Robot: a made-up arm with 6 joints.
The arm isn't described. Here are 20 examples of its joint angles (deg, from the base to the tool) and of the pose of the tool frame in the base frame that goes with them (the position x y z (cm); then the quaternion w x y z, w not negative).
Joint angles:
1: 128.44 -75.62 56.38 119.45 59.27 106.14
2: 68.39 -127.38 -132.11 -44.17 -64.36 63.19
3: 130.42 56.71 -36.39 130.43 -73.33 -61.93
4: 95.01 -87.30 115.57 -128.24 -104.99 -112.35
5: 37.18 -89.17 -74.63 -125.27 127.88 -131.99
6: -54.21 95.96 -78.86 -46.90 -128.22 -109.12
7: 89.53 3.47 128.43 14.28 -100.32 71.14
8: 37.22 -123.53 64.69 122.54 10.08 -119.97
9: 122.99 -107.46 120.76 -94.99 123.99 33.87
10: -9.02 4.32 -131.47 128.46 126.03 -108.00
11: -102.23 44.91 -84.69 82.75 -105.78 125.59
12: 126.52 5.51 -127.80 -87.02 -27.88 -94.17
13: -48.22 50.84 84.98 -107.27 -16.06 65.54
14: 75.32 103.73 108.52 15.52 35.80 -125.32
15: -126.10 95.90 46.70 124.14 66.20 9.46
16: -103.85 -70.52 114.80 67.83 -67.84 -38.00
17: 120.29 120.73 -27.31 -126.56 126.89 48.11
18: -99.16 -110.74 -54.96 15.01 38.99 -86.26
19: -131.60 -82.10 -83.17 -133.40 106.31 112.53
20: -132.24 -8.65 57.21 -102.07 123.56 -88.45
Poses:
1: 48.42 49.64 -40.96 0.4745 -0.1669 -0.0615 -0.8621
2: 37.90 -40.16 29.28 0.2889 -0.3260 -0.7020 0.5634
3: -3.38 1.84 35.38 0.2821 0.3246 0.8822 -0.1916
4: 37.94 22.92 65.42 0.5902 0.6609 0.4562 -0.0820
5: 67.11 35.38 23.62 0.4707 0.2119 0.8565 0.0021
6: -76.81 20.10 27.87 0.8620 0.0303 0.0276 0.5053
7: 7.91 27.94 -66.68 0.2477 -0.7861 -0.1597 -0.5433
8: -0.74 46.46 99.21 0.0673 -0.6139 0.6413 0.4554
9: 61.49 17.09 -22.35 0.5614 -0.0322 -0.6913 0.4538
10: -38.00 50.48 9.50 0.1325 -0.9655 0.2237 0.0157
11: 5.71 3.55 94.62 0.4365 -0.0829 0.7227 0.5295
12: 49.64 -103.35 -33.71 0.2969 -0.5718 -0.3639 0.6726
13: -12.74 -0.24 131.62 0.0867 0.6357 0.5954 -0.4836
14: 25.33 66.96 -24.68 0.5238 0.0036 -0.3191 -0.7898
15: -24.48 -102.89 9.85 0.6644 -0.5728 -0.4228 0.2275
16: 1.28 -69.23 34.51 0.6567 0.0867 0.4678 0.5852
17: -65.19 -8.62 24.87 0.1691 0.9422 0.2290 0.1767
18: -23.26 33.49 73.01 0.7261 -0.3928 0.5640 0.0191
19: 70.51 -4.27 38.70 0.1789 0.3026 -0.7657 0.5387
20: 17.29 -66.09 102.29 0.3610 0.7397 -0.0740 -0.5630
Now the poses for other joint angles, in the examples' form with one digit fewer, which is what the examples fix.
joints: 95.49 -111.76 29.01 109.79 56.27 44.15
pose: 24.0 77.7 -28.7 0.556 -0.200 0.204 -0.780
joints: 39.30 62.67 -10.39 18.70 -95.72 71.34
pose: -47.2 34.5 -21.8 0.886 0.314 -0.341 -0.023
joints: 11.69 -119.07 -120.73 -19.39 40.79 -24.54
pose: -26.9 -41.0 5.3 0.189 -0.934 -0.209 -0.219
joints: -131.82 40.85 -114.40 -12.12 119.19 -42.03
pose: 40.1 -57.1 54.4 0.346 -0.338 -0.582 -0.654
